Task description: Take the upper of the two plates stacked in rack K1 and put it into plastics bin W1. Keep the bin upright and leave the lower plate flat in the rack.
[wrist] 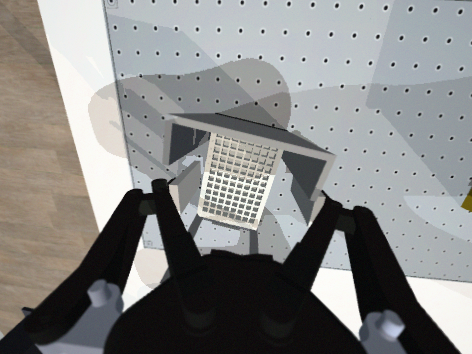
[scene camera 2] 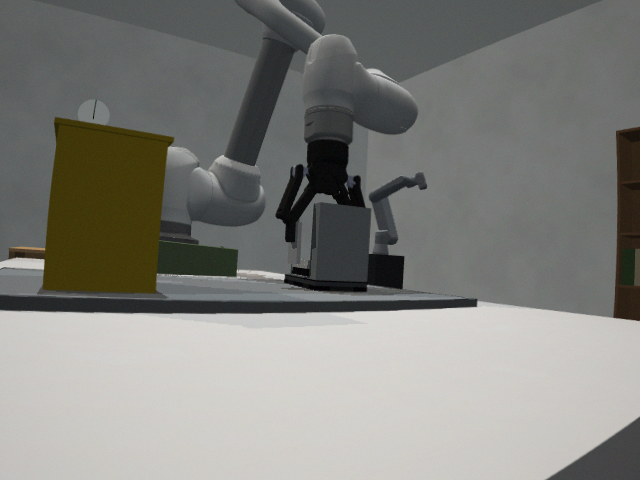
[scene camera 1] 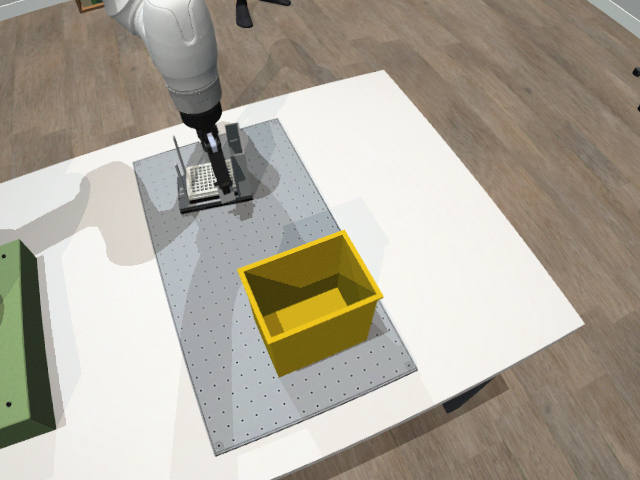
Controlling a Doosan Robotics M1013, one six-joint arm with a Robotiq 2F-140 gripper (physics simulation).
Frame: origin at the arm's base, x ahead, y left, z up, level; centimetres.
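Seen in the pictures: gripper, fingertip midpoint: (wrist: 246, 175); arm's base at its link origin: (scene camera 2: 162, 242).
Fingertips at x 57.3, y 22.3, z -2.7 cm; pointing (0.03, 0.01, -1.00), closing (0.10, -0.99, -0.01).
Observation:
Pixels of each thing's top centre, then the offset from my fingertips to it. Level surfaces: height alone.
- Rack K1 at its top centre: (wrist: 223, 245) (scene camera 2: 327, 209) (scene camera 1: 202, 144) dx -1.7, dy +1.0, dz +10.2 cm
- cream grid plate at its top centre: (wrist: 237, 181) (scene camera 1: 215, 175) dx -0.7, dy +1.0, dz +0.6 cm
- Yellow bin W1 at its top centre: (scene camera 2: 109, 144) (scene camera 1: 309, 282) dx +8.6, dy -36.6, dz +13.9 cm
- white table at its surface level: dz -5.4 cm
Rack K1 (scene camera 1: 206, 207) (scene camera 2: 341, 242) (wrist: 250, 129) has a dark base and upright grey walls. A cream grid plate (scene camera 1: 201, 179) (wrist: 240, 180) lies flat on top in it. The lower plate is largely hidden, and I cannot tell its edge apart. My gripper (scene camera 1: 222, 180) (wrist: 246, 175) is open and empty. It points down, with its fingertips below the top of the rack walls, one on each side of the plate. In the wrist view, the right fingertip is partly hidden by a rack wall. Yellow bin W1 (scene camera 1: 325, 335) (scene camera 2: 105, 206) (wrist: 468, 200) stands upright, open and empty.
The rack and bin stand on a grey perforated board (scene camera 1: 206, 310) (scene camera 2: 232, 304) (wrist: 350, 60) on a white table (scene camera 1: 465, 258) (scene camera 2: 310, 403). A green block (scene camera 1: 10, 335) (scene camera 2: 199, 258) is at the left in scene view 1. Another arm (scene camera 2: 385, 211) stands in the background.

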